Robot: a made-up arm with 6 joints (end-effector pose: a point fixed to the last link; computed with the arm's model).
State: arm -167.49 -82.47 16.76 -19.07 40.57 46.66
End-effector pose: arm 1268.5 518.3 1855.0 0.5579 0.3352 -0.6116 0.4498
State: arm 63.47 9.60 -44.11 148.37 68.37 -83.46
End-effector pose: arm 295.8 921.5 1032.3 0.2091 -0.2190 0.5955 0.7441
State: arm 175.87 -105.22 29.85 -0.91 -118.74 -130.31
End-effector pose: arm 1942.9 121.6 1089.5 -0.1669 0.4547 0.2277 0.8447
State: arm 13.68 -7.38 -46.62 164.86 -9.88 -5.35
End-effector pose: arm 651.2 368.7 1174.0 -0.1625 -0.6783 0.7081 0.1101
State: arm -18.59 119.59 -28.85 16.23 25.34 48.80
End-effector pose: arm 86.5 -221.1 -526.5 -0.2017 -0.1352 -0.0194 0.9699
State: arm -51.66 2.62 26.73 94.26 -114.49 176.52
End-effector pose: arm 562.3 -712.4 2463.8 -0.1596 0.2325 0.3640 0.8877
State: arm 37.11 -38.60 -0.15 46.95 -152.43 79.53
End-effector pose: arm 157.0 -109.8 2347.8 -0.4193 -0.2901 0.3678 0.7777
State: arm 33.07 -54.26 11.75 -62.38 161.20 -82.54
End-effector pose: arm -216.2 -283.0 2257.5 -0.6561 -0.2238 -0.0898 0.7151
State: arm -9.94 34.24 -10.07 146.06 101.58 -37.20
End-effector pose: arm 1528.1 -91.4 1022.9 0.4381 -0.3793 0.2408 0.7786
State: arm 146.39 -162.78 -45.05 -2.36 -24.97 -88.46
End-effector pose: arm 856.4 -224.7 522.1 0.5270 0.6977 0.0180 0.4849
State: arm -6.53 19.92 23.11 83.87 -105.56 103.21
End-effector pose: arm 1462.5 -219.3 2024.9 -0.6041 -0.0035 0.5059 0.6157
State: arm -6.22 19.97 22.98 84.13 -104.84 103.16
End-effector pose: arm 1465.7 -210.7 2021.3 -0.6052 -0.0070 0.5118 0.6097
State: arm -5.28 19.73 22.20 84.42 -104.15 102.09
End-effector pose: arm 1467.6 -185.8 2012.8 -0.6107 -0.0147 0.5171 0.5995
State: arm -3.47 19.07 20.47 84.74 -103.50 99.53
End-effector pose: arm 1466.2 -138.8 1997.0 -0.6220 -0.0289 0.5211 0.5837
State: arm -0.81 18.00 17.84 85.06 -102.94 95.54
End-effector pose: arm 1458.7 -70.8 1974.2 -0.6382 -0.0501 0.5232 0.5626
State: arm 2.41 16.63 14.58 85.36 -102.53 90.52
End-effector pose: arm 1442.8 9.7 1946.3 -0.6568 -0.0769 0.5223 0.5384
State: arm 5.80 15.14 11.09 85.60 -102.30 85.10
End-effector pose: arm 1418.8 91.7 1916.1 -0.6750 -0.1061 0.5186 0.5140
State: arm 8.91 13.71 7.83 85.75 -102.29 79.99
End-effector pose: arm 1390.2 163.7 1888.0 -0.6905 -0.1337 0.5124 0.4926
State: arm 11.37 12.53 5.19 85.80 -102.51 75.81
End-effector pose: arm 1363.1 217.9 1865.2 -0.7023 -0.1554 0.5052 0.4769
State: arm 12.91 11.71 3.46 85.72 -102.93 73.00
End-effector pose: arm 1343.3 249.8 1851.1 -0.7101 -0.1683 0.4980 0.4684
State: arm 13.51 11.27 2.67 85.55 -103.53 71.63
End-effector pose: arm 1333.1 260.7 1846.1 -0.7144 -0.1717 0.4918 0.4672
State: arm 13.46 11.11 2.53 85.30 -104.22 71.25
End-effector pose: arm 1330.5 257.6 1847.0 -0.7164 -0.1686 0.4864 0.4708
